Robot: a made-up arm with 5 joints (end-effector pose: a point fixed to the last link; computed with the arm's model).
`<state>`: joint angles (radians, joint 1 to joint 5).
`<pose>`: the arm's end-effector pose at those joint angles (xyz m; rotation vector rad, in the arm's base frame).
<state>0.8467 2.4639 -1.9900 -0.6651 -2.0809</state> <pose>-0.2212 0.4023 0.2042 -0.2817 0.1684 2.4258</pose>
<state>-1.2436 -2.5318 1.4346 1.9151 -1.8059</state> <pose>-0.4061 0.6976 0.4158 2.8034 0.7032 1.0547</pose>
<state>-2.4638 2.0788 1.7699 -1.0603 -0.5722</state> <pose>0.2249 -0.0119 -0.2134 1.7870 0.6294 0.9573</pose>
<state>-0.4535 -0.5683 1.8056 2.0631 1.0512</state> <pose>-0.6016 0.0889 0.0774 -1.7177 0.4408 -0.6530</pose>
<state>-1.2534 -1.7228 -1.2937 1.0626 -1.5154</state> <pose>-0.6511 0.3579 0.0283 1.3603 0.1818 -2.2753</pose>
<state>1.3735 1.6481 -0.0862 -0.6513 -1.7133</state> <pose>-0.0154 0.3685 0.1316 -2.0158 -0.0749 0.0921</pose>
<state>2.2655 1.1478 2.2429 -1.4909 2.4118</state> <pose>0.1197 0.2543 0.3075 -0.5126 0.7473 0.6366</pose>
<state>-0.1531 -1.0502 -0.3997 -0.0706 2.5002</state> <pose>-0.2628 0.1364 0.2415 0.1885 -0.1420 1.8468</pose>
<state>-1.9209 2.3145 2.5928 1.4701 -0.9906</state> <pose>-0.2118 0.4291 0.0333 1.7907 0.0002 -2.2027</pose>
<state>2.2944 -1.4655 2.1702 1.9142 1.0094</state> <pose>-0.4600 -0.2239 -0.1310 0.9236 0.6775 1.7969</pose>
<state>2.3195 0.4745 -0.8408 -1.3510 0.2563</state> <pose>0.0781 -0.1694 -0.0956 1.9021 -2.1726 0.8252</pose>
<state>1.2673 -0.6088 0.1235 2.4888 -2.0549</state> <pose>-0.1313 -0.5676 0.3012 1.1064 -2.0061 0.4785</pose>
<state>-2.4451 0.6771 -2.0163 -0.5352 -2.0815</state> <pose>-0.2171 -0.1800 -0.2027 1.9548 -0.8251 -0.1998</pose>
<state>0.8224 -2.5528 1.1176 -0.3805 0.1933</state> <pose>-0.4152 0.5579 -0.3341 -0.6812 1.3410 2.5752</pose>
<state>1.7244 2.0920 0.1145 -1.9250 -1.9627</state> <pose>-0.3057 0.2302 -0.6128 2.5852 0.5707 -0.6840</pose>
